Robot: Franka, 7 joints.
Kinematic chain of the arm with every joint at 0, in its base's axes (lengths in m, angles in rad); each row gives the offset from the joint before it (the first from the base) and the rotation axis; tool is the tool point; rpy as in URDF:
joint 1: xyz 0 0 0.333 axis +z
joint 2: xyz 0 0 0 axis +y
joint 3: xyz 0 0 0.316 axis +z
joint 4: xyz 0.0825 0 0 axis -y
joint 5: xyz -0.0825 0 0.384 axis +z
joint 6: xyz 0 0 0 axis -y
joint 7: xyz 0.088 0 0 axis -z
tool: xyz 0 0 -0.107 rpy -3.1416 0 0
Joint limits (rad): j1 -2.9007..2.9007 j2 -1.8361..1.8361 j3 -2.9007..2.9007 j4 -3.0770..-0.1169 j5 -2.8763..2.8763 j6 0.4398..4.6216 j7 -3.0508..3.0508
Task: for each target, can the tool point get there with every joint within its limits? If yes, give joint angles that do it. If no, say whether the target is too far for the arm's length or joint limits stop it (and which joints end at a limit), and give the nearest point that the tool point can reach.
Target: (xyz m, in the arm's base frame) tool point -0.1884 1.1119 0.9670
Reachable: no: too far | nearest point -0.1249 0.7373 0.7534 | short by 0.436 m
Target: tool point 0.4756 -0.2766 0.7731
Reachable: yes | joints 1.0282 -0.4831 -1.2988 -1.5348 1.0699 1.9693 -2.3275
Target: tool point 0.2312 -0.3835 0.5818
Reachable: yes | joints -2.3859 -1.1783 0.9994 -2.3545 1.7459 2.3592 -0.8294
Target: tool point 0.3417 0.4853 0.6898
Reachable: yes | joints -0.9982 -0.5935 1.7576 -1.5699 -1.7528 1.4238 1.6587
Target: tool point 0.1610 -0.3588 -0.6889
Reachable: no: too far | nearest point 0.1436 -0.3200 -0.3565 | short by 0.335 m
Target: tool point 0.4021 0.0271 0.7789
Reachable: yes | joints -2.1904 0.6262 2.3644 -2.0134 -1.3458 3.3595 -2.4833
